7 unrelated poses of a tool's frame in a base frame.
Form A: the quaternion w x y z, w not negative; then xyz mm.
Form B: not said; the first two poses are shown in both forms.
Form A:
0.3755, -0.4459, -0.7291, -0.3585, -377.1, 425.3, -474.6
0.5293, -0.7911, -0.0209, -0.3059, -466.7, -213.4, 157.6
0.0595, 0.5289, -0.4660, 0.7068, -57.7, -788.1, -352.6
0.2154, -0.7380, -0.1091, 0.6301, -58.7, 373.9, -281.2
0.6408, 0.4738, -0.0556, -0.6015, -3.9, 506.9, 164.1
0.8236, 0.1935, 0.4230, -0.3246, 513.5, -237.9, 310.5
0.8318, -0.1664, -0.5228, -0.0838, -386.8, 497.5, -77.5
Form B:
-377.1, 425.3, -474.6, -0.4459, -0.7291, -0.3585, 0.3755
-466.7, -213.4, 157.6, -0.7911, -0.0209, -0.3059, 0.5293
-57.7, -788.1, -352.6, 0.5289, -0.4660, 0.7068, 0.0595
-58.7, 373.9, -281.2, -0.7380, -0.1091, 0.6301, 0.2154
-3.9, 506.9, 164.1, 0.4738, -0.0556, -0.6015, 0.6408
513.5, -237.9, 310.5, 0.1935, 0.4230, -0.3246, 0.8236
-386.8, 497.5, -77.5, -0.1664, -0.5228, -0.0838, 0.8318

